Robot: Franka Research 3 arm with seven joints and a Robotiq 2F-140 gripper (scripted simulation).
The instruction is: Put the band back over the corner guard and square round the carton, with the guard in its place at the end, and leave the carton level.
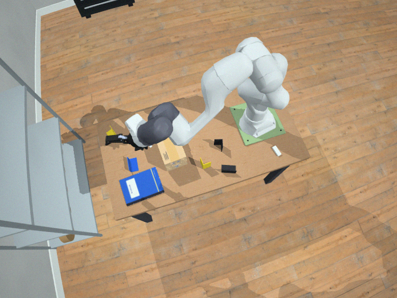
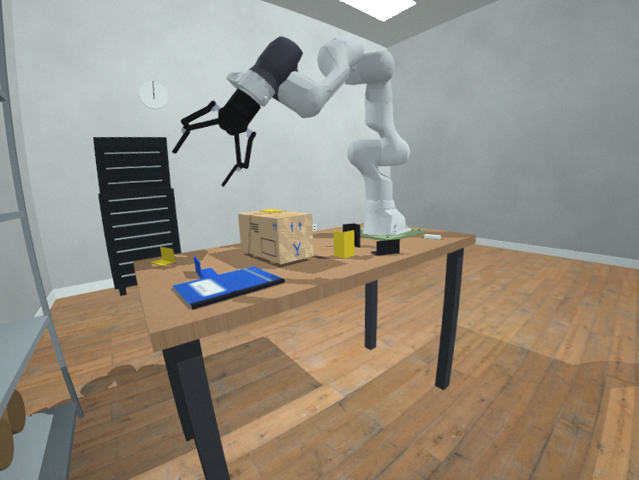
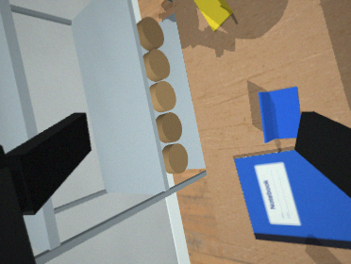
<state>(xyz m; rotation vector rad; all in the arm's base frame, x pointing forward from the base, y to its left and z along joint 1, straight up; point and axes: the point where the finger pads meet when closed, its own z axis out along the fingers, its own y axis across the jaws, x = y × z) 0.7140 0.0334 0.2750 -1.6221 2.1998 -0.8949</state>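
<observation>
Right now my hand is 210 mm past the cardboard carton, 20 mm to the left of it and 210 mm above it. The rest, counted from my hand: blue block (240 mm behind, 250 mm to the right, 260 mm below); white block (800 mm behind, 170 mm to the left, 280 mm below); blue corner guard (30 mm ahead, 270 mm below).
</observation>
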